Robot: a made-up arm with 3 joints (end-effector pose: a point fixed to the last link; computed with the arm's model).
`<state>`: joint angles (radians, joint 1 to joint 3).
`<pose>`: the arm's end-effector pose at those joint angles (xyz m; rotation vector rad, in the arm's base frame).
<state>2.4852 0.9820 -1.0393</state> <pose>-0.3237 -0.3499 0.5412 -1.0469 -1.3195 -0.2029</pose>
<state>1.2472 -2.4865 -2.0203</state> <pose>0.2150 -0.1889 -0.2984 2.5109 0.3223 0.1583</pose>
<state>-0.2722 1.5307 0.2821</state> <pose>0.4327 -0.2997 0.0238 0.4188 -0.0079 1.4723</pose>
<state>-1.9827 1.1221 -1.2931</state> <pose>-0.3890 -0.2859 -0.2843 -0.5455 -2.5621 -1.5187</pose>
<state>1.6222 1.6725 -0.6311</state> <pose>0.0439 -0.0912 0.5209 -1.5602 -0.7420 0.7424</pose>
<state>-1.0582 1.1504 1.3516</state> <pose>0.1287 -0.6230 -0.2286 1.0778 -0.2602 0.4129</pose>
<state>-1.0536 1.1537 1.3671</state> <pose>0.1280 -0.6237 -0.2294 1.0836 -0.2778 0.4084</pose>
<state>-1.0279 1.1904 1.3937</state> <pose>0.1368 -0.6157 -0.2354 1.1197 -0.3214 0.4215</pose>
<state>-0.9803 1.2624 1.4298</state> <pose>0.1565 -0.5974 -0.2455 1.1878 -0.3878 0.4549</pose>
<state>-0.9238 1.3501 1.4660</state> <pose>0.1820 -0.5725 -0.2548 1.2693 -0.4565 0.5009</pose>
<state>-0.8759 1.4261 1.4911</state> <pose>0.2048 -0.5491 -0.2598 1.3384 -0.5060 0.5459</pose>
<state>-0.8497 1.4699 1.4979</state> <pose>0.2185 -0.5343 -0.2609 1.3758 -0.5256 0.5768</pose>
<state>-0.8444 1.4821 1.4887</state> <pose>0.2232 -0.5290 -0.2602 1.3826 -0.5204 0.5915</pose>
